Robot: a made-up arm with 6 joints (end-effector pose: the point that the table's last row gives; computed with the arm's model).
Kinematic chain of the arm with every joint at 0, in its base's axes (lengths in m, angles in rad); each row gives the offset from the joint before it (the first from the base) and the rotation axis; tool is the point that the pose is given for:
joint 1: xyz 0 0 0.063 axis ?
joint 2: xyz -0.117 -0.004 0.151 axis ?
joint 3: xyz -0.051 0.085 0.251 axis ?
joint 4: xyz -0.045 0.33 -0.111 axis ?
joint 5: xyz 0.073 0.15 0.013 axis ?
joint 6: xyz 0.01 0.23 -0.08 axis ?
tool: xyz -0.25 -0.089 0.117
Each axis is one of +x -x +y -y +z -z.
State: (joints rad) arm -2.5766 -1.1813 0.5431 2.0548 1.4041 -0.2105
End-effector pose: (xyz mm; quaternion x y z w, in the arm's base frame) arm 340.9 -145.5 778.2 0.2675 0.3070 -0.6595 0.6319
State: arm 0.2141 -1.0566 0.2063 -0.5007 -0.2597 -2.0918
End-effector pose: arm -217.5 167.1 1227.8 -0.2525 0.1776 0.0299 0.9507
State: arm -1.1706 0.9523 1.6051 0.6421 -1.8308 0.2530
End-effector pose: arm -608.3 -261.2 -330.4 -0.6842 -0.4757 -0.2041 0.5137
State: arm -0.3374 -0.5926 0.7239 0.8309 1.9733 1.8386
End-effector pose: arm -276.9 -19.1 446.7 0.2023 0.9102 0.3615 0.0038
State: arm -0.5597 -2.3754 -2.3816 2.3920 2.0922 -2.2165
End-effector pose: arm 137.8 -427.8 558.3 -0.4270 0.0343 0.5283 0.7331
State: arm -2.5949 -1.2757 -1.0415 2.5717 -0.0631 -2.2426
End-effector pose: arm -57.3 -28.6 114.1 -0.7151 -0.6709 -0.1950 0.0204
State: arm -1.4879 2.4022 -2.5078 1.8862 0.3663 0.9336
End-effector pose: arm 41.1 143.8 -212.0 -0.1055 0.8145 -0.4220 0.3839
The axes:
joint 1: -z
joint 2: -x
joint 3: +y
joint 4: -x
joint 5: +z
joint 6: +x

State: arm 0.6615 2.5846 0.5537 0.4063 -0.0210 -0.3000
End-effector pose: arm -672.0 -149.1 -360.2 0.8589 -0.4551 0.1866 0.1428
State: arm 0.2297 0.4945 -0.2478 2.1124 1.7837 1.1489
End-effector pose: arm -70.6 493.1 276.9 -0.3545 0.7059 -0.3139 0.5268
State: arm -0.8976 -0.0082 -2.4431 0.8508 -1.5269 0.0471
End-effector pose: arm -574.1 404.4 858.9 0.7548 -0.4417 -0.4584 0.1581
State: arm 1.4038 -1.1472 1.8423 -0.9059 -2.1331 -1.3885
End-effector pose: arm 320.4 289.2 587.5 0.1341 0.9180 0.3401 0.1539
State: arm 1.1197 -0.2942 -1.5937 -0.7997 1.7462 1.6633
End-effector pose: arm 397.6 40.2 546.3 -0.0494 -0.0450 0.5750 0.8154
